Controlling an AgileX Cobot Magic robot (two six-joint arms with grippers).
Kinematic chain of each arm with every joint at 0, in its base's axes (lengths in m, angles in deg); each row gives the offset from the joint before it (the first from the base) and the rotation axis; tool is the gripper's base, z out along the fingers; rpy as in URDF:
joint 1: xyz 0 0 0.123 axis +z
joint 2: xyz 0 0 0 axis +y
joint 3: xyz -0.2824 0 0.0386 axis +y
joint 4: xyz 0.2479 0 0.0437 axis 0.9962 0 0.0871
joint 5: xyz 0 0 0 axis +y
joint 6: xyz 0.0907 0 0.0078 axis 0.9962 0 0.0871
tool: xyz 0 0 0 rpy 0 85 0
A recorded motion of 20 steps. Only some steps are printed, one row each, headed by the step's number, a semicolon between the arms.
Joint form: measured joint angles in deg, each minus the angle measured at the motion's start. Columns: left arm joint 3, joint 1, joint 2, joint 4, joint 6, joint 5; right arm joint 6, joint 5, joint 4, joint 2, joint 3, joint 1.
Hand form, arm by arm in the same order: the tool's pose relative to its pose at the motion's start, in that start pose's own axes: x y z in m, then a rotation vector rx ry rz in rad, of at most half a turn. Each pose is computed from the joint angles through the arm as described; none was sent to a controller.
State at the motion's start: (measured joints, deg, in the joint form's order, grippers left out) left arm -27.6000 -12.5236 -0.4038 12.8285 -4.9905 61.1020; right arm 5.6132 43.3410 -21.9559 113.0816 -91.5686 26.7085
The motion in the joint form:
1: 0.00 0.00 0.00 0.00 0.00 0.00; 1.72 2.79 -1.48 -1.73 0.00 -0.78
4: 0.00 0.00 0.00 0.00 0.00 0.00; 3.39 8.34 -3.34 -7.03 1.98 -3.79
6: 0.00 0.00 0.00 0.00 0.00 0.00; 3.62 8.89 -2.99 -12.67 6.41 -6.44
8: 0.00 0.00 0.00 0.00 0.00 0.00; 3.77 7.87 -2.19 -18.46 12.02 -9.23
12: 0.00 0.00 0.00 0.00 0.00 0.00; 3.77 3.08 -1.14 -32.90 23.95 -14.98
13: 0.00 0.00 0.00 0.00 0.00 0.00; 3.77 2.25 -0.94 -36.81 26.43 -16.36
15: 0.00 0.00 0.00 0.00 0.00 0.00; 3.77 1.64 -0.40 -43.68 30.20 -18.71
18: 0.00 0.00 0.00 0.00 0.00 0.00; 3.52 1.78 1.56 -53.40 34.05 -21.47
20: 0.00 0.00 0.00 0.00 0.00 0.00; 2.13 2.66 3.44 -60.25 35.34 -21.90
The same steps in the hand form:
1: 0.0000 0.0000 0.0000 0.0000 0.0000 0.0000; 0.0025 -0.0117 -0.0115 0.0352 0.0221 0.0310
4: 0.0000 0.0000 0.0000 0.0000 0.0000 0.0000; 0.0178 -0.0434 -0.0403 0.1055 0.0777 0.1000
6: 0.0000 0.0000 0.0000 0.0000 0.0000 0.0000; 0.0368 -0.0625 -0.0634 0.1278 0.0825 0.1521
8: 0.0000 0.0000 0.0000 0.0000 0.0000 0.0000; 0.0601 -0.0767 -0.0826 0.1400 0.0777 0.2033
12: 0.0000 0.0000 0.0000 0.0000 0.0000 0.0000; 0.1106 -0.0970 -0.1327 0.1848 -0.0163 0.2991
13: 0.0000 0.0000 0.0000 0.0000 0.0000 0.0000; 0.1231 -0.1002 -0.1474 0.2019 -0.0472 0.3236
15: 0.0000 0.0000 0.0000 0.0000 0.0000 0.0000; 0.1451 -0.1034 -0.1734 0.2332 -0.0974 0.3697
18: 0.0000 0.0000 0.0000 0.0000 0.0000 0.0000; 0.1734 -0.1015 -0.2112 0.2657 -0.1816 0.4393
20: 0.0000 0.0000 0.0000 0.0000 0.0000 0.0000; 0.1889 -0.0942 -0.2405 0.2738 -0.2586 0.4552

